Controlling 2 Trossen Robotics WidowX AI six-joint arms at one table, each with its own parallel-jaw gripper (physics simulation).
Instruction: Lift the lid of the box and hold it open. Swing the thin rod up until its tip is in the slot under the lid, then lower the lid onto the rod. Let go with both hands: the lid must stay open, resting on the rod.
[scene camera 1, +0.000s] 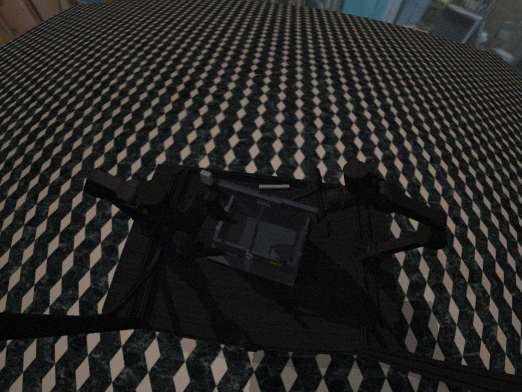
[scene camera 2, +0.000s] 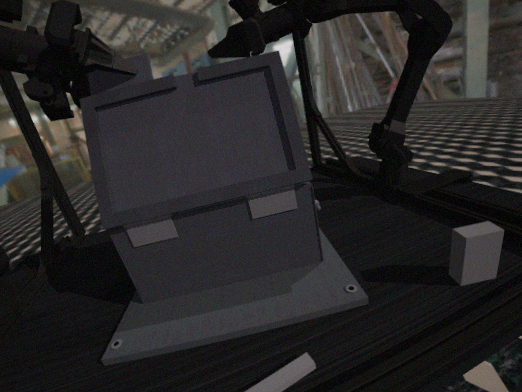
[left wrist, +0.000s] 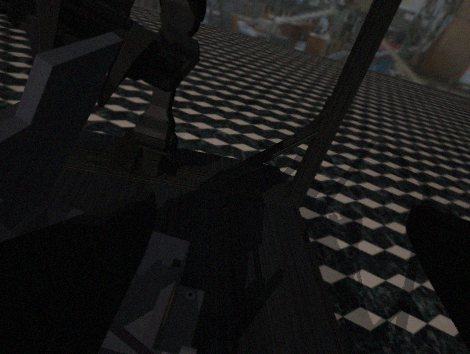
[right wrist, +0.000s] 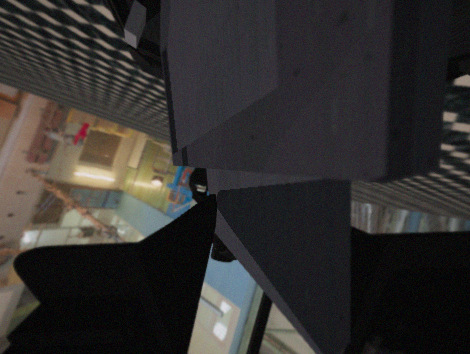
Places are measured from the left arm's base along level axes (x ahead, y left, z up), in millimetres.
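Where they show: left gripper, fingertip midpoint: (scene camera 1: 232, 237) (scene camera 2: 209, 54) (left wrist: 280, 210); right gripper, fingertip midpoint: (scene camera 1: 290, 208) (scene camera 2: 137, 79) (left wrist: 72, 92) (right wrist: 244, 199); left arm's base, origin of the base link: (scene camera 1: 158, 234) (scene camera 2: 394, 182); right arm's base, origin of the base link: (scene camera 1: 365, 259) (scene camera 2: 2, 313) (left wrist: 153, 168).
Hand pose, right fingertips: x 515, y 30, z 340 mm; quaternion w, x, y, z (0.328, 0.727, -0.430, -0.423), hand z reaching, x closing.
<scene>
Things, the pixels of their top centre, and the offset from my right fingertips. "spot": a spot on its surface instead.
- thin line, surface spot: (scene camera 1: 256, 229) spot: dz -115, dx -88, dy -31 mm
- yellowish strip, surface spot: (left wrist: 170, 303) (scene camera 1: 275, 263) spot: dz -249, dx -4, dy -104 mm
- small white bar, middle of its top: (scene camera 1: 274, 186) dz -349, dx -32, dy +297 mm
- pale block, middle of its top: (scene camera 2: 477, 229) (right wrist: 130, 39) (scene camera 1: 205, 173) dz -283, dx -362, dy +279 mm
The grey box (scene camera 1: 283, 268) (scene camera 2: 220, 249) stands on a flat grey baseplate (scene camera 2: 314, 295) (left wrist: 160, 260). Its lid (scene camera 1: 267, 196) (scene camera 2: 189, 136) (right wrist: 233, 70) is raised steeply, almost upright. My right gripper (scene camera 1: 318, 204) (scene camera 2: 84, 74) (right wrist: 244, 199) is shut on the lid's free edge at one end and holds it up. My left gripper (scene camera 1: 222, 218) (scene camera 2: 228, 43) is open and empty, over the box's inside near the lid's other end. A thin line (scene camera 1: 256, 229) inside the box looks like the rod lying low. A yellowish strip (left wrist: 170, 303) (scene camera 1: 276, 264) marks the box front.
A small white bar (scene camera 1: 274, 186) (scene camera 2: 287, 373) lies on the dark mat behind the box. A pale block (scene camera 1: 206, 176) (scene camera 2: 453, 253) stands by the box's back corner. The left arm's base (scene camera 2: 389, 148) and thin black frame struts (left wrist: 339, 102) rise nearby. Checkered floor surrounds the mat.
</scene>
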